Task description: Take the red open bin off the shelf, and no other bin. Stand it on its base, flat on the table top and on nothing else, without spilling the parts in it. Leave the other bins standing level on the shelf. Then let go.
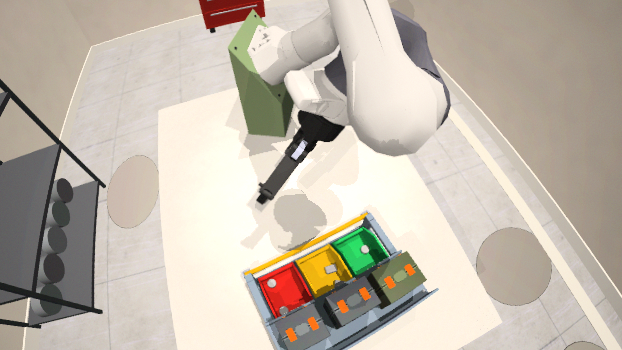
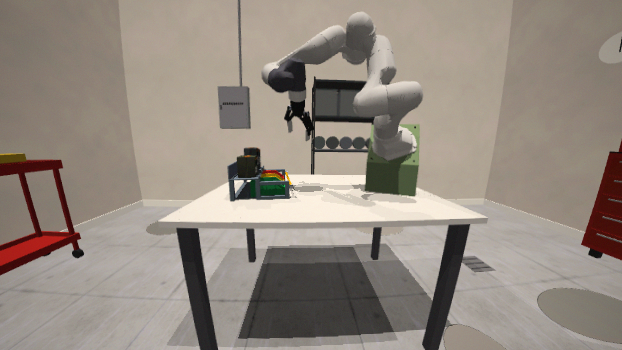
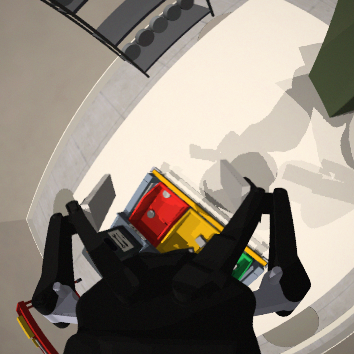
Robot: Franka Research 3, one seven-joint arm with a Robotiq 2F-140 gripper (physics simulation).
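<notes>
The red open bin [image 1: 289,294] [image 3: 162,207] sits at one end of the lower level of the blue-grey shelf [image 2: 258,189], behind its yellow front bar [image 1: 306,244] [image 3: 175,189]. Two small pale parts lie in it. The yellow bin [image 1: 316,272] [image 3: 185,232] is beside it, then the green bin [image 1: 352,255] [image 2: 272,188] [image 3: 243,266]. The shelf stands on the white table top [image 1: 210,200] [image 2: 325,212] [image 3: 165,115]. My gripper [image 1: 262,198] [image 2: 298,131] [image 3: 165,177] is open and empty, high above the table on the yellow-bar side, apart from the bins.
Dark boxes with orange clasps [image 1: 303,328] [image 1: 353,300] and an olive one [image 1: 399,275] stand on the shelf's upper level behind the bins. The green robot pedestal [image 1: 262,100] [image 2: 391,175] [image 3: 335,75] stands on the table. A red cart [image 2: 37,245] is off to one side.
</notes>
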